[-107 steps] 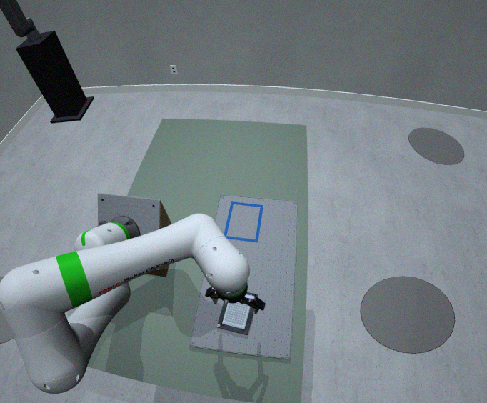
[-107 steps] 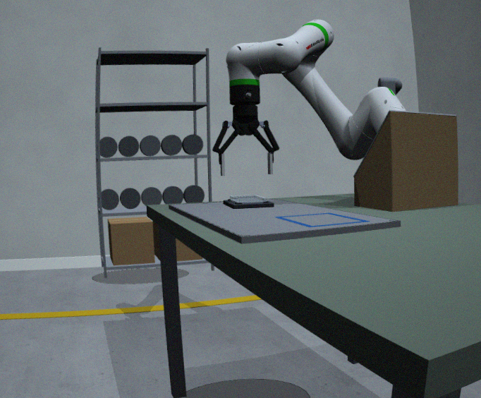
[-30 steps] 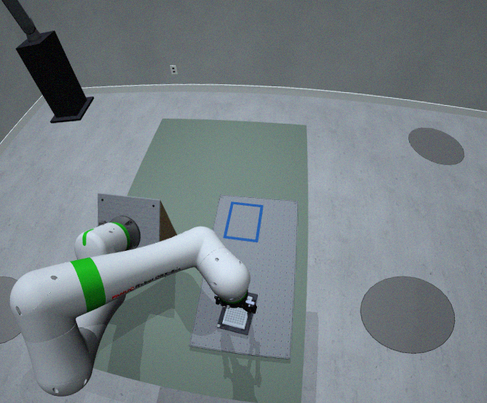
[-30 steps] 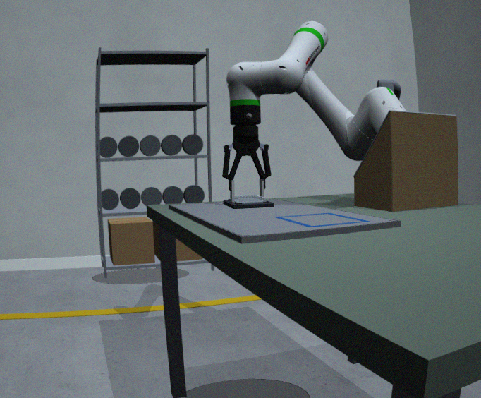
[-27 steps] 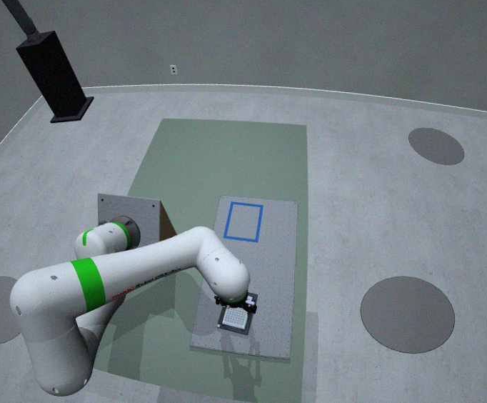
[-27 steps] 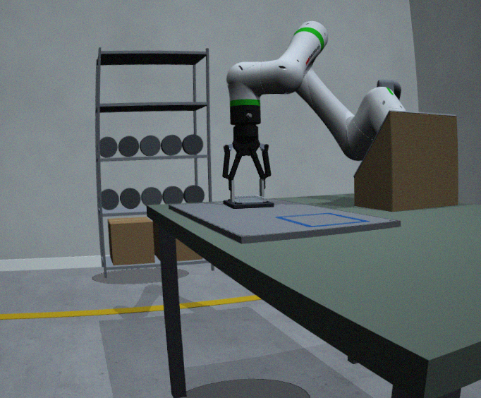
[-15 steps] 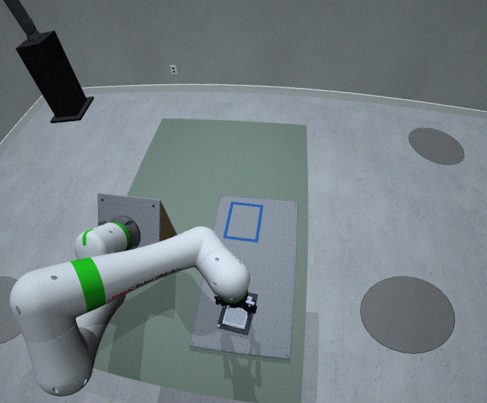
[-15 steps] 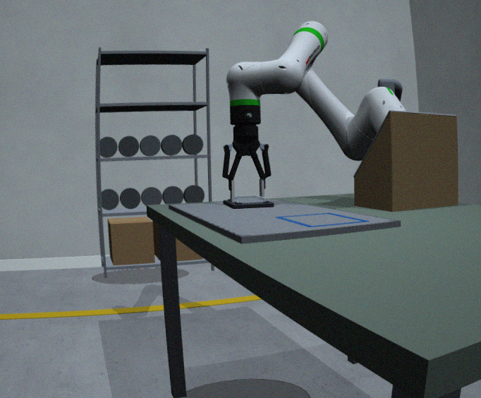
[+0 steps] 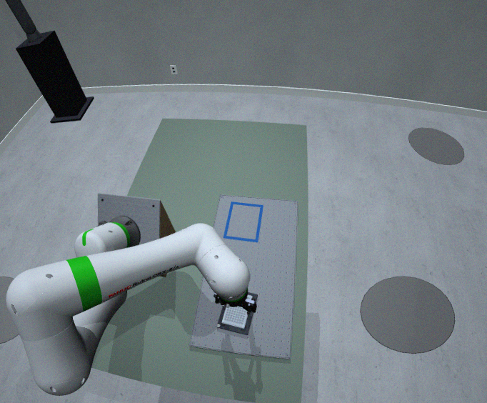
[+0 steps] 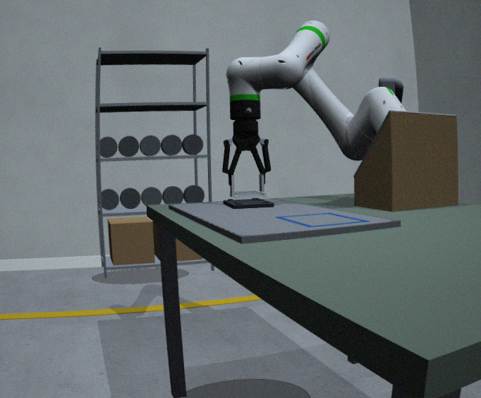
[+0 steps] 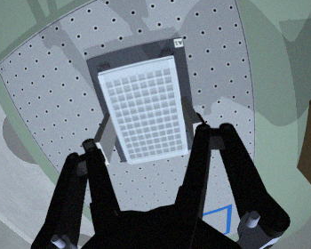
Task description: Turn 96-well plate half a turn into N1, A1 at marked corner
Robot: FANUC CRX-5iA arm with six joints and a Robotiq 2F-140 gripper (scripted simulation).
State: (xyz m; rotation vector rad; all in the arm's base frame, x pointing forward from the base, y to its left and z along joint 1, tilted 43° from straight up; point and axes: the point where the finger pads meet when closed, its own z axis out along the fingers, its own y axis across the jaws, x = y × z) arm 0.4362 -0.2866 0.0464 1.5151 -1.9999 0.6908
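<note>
Right now the dark plate nest N1 is 5 cm below my hand. The rest, counted from my hand: white 96-well plate: 2 cm below; white mark: 7 cm behind, 6 cm to the right, 4 cm below.
</note>
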